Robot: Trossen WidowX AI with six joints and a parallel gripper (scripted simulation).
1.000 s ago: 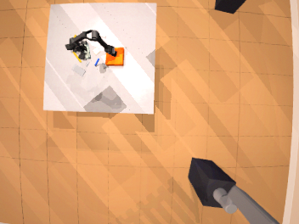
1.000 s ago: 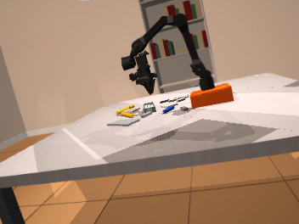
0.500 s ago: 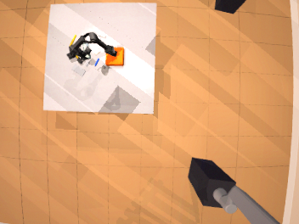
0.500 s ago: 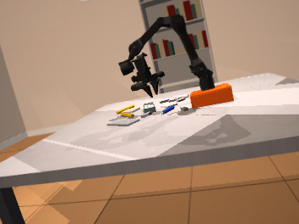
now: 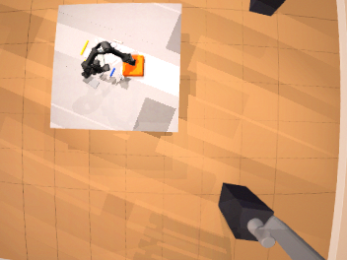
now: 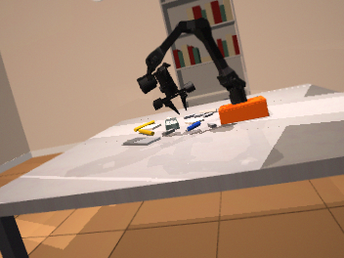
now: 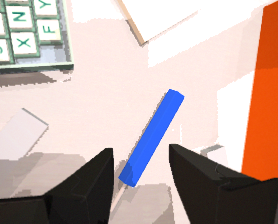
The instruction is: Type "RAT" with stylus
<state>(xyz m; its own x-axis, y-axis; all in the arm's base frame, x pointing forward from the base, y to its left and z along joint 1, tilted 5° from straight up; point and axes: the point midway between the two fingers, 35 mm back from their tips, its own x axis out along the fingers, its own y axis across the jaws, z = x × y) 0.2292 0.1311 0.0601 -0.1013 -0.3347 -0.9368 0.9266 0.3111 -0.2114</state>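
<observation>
My gripper tip is now 7 cm above the blue stylus, 3 cm to the right of it and 3 cm past it. Also, from my gripper tip: R key: 11 cm to the right, 11 cm ahead, 6 cm below; grey stylus tip: 7 cm below, 6 cm to the left, 2 cm behind; flat grey pad: 16 cm ahead, 12 cm to the left, 7 cm below.
</observation>
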